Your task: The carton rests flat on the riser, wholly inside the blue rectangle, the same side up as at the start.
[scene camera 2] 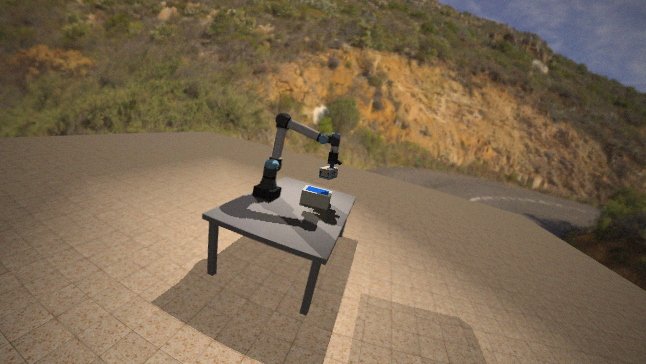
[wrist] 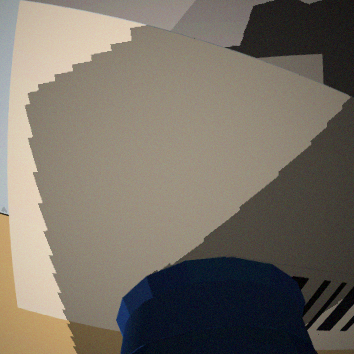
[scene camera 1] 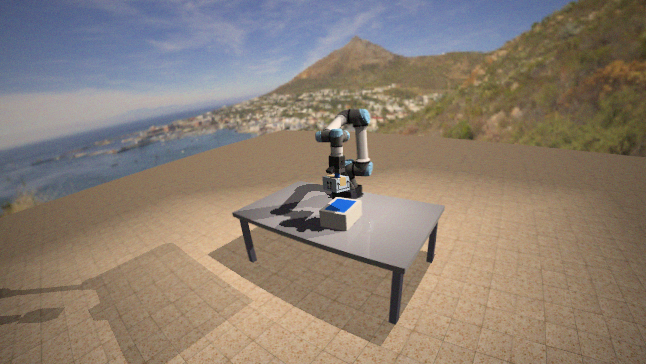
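The carton is a small box with pale sides, dark arrow marks and a tan patch. It hangs in the air above the riser, with a visible gap beneath it. My suction gripper has its blue cup on the carton's top face and holds it. The carton looks about level. The riser is a cream block on the table. The blue rectangle is on its top face, partly shaded. The carton's underside is hidden in the wrist view.
The grey table carries the riser and the arm's dark base. The base stands behind the riser in the first scene view and to its left in the second. Shadows of the arm and carton fall across the table top.
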